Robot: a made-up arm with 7 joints.
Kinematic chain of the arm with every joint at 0, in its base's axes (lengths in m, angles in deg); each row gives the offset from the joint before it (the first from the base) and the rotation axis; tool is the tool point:
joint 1: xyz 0 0 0.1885 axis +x
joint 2: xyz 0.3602 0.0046 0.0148 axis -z
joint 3: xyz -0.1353 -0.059 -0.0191 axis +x
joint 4: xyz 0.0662 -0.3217 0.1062 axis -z
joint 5: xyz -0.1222 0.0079 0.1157 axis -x
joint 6: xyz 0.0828 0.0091 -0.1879 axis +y
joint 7: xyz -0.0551 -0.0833 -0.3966 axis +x
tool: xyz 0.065 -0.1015 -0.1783
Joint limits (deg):
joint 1: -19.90..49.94
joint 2: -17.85..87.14
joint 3: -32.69..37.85
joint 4: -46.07..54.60
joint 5: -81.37..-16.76
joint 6: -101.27..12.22
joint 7: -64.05..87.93
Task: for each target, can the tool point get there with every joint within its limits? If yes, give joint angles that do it. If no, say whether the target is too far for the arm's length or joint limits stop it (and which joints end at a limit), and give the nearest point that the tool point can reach.
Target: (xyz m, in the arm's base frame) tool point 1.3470 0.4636 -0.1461
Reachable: no: joint limits stop it (at a limit: joint 1, joint 2, joint 3, joint 4) | nearest point 0.9775 0.2100 -0.0963 | short by 0.451 m
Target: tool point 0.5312 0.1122 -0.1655
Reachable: yes | joints 21.93 31.33 4.00 19.61 -54.22 -11.46 -12.93
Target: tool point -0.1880 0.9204 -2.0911
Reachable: no: too far | nearest point 0.1269 0.1731 -0.5944 | short by 1.702 m
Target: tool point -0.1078 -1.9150 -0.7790
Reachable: no: too far | nearest point 0.1678 -0.7849 -0.2081 | short by 1.296 m
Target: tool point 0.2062 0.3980 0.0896
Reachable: yes | joints 34.94 57.81 7.09 -37.30 -62.09 -7.27 -49.62
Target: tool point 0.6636 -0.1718 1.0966
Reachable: no: joint limits stop it (at a limit: joint 1, joint 3, joint 4, joint 5, joint 6) | nearest point 0.6495 -0.2190 0.9014 | short by 0.201 m
